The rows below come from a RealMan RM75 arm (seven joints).
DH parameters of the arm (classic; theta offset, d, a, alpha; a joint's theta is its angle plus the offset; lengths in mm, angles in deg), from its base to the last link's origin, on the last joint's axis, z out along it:
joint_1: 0 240.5 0 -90
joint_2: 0 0 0 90
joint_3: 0 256 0 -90
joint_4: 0 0 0 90
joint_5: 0 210 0 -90
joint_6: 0 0 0 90
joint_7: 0 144 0 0
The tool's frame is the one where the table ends.
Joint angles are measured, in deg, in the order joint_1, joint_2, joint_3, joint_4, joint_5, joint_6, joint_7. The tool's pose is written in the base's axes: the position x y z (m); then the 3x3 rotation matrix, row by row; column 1 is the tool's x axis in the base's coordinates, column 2 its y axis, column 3 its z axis. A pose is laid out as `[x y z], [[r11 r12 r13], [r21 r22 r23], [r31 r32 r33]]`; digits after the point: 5 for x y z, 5 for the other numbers.
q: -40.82 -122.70 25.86 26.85 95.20 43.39 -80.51
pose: [-0.27996 0.43627 0.01375], [[0.43624 0.89702 0.07106], [0.34140 -0.23805 0.90927], [0.83255 -0.37240 -0.41009]]
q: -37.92 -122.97 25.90 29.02 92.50 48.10 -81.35
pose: [-0.28585 0.42477 0.02402], [[0.39186 0.91232 0.11880], [0.30436 -0.25041 0.91905], [0.86822 -0.32398 -0.37580]]
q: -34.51 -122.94 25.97 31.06 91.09 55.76 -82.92
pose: [-0.28921 0.40746 0.03319], [[0.35294 0.91371 0.20140], [0.27672 -0.30756 0.91040], [0.89379 -0.26559 -0.36139]]
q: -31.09 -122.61 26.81 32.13 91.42 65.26 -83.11
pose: [-0.28878 0.38465 0.03459], [[0.35700 0.88231 0.30672], [0.27427 -0.41290 0.86850], [0.89293 -0.22593 -0.38939]]
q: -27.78 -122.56 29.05 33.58 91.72 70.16 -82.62
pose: [-0.29348 0.36510 0.03304], [[0.38624 0.85472 0.34679], [0.28497 -0.46815 0.83644], [0.87727 -0.22424 -0.42439]]
